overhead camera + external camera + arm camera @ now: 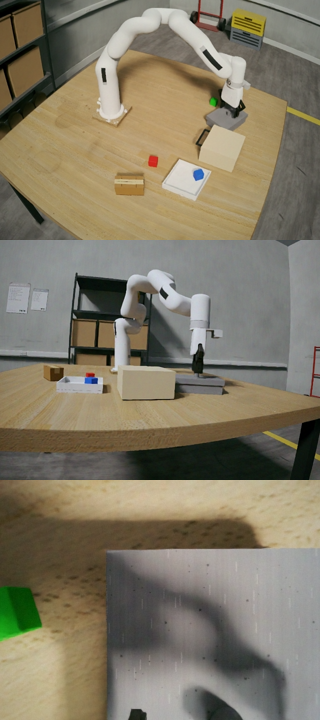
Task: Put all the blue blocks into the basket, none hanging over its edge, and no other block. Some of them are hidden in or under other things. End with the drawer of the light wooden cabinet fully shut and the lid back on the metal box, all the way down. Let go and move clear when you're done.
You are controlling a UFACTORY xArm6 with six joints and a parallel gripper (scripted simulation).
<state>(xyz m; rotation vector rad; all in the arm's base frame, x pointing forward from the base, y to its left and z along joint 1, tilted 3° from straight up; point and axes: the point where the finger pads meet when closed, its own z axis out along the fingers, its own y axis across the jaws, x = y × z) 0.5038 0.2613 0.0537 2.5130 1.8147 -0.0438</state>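
The grey lid lies 3 cm below my hand. The rest, counted from my hand: metal box (6 cm below); light wooden cabinet (21 cm to the right, 5 cm ahead, 4 cm below); white basket (42 cm to the right, 7 cm below).
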